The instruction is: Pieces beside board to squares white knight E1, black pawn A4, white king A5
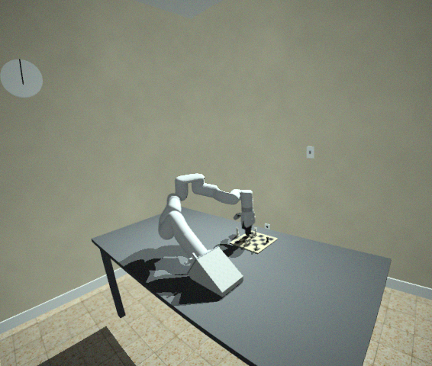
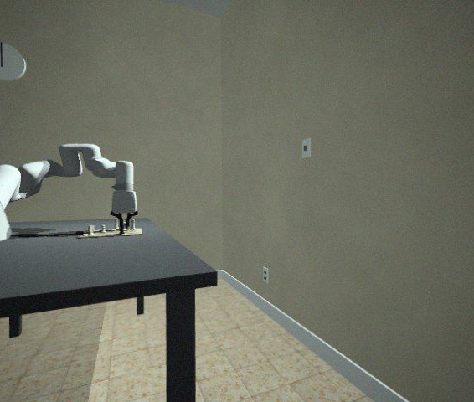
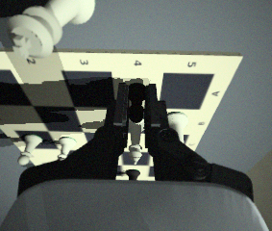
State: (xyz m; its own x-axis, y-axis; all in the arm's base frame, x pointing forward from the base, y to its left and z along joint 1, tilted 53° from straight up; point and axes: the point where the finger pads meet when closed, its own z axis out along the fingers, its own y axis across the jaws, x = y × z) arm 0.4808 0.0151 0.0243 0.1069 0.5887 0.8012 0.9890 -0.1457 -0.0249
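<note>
The black pawn is 10 mm below my hand. From my hand the other things lie so: white king 70 mm to the left, 30 mm behind; then white knight 140 mm to the right, 130 mm behind, 10 mm below; then chessboard 70 mm to the right, 50 mm behind, 30 mm below.
</note>
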